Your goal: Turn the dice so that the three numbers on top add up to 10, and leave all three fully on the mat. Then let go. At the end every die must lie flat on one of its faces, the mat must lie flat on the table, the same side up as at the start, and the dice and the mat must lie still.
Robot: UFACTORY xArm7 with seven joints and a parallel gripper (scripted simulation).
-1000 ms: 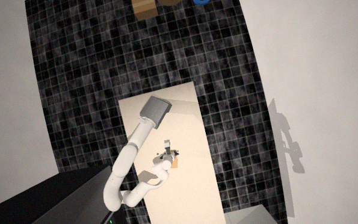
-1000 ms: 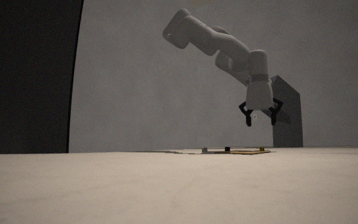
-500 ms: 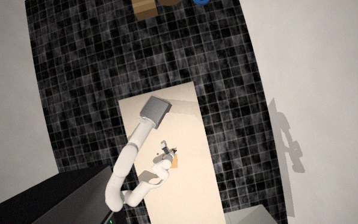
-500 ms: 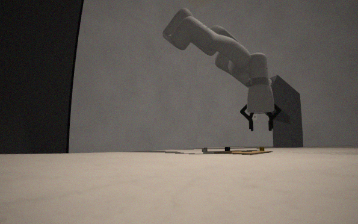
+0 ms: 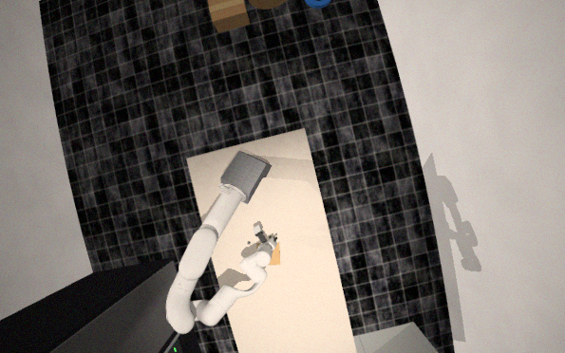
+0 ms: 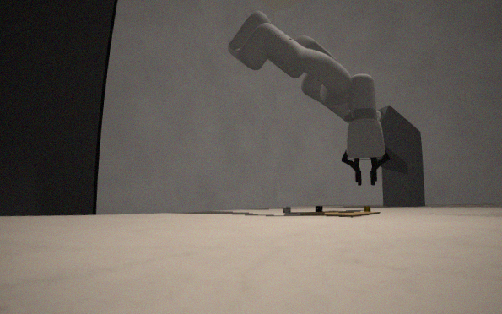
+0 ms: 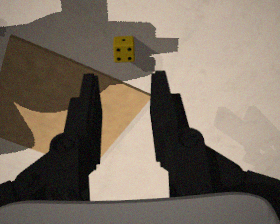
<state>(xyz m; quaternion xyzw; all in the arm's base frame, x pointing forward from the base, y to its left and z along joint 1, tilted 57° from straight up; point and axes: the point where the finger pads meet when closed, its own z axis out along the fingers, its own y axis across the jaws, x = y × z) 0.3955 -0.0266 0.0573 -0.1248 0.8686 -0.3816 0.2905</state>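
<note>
The yellow die is 10 mm ahead of my hand and 90 mm below it. Also, from my hand: pale die 30 mm ahead, 210 mm to the right, 90 mm below; then tan mat 90 mm ahead, 70 mm to the right, 90 mm below; then black die 40 mm behind, 130 mm to the right, 90 mm below.
</note>
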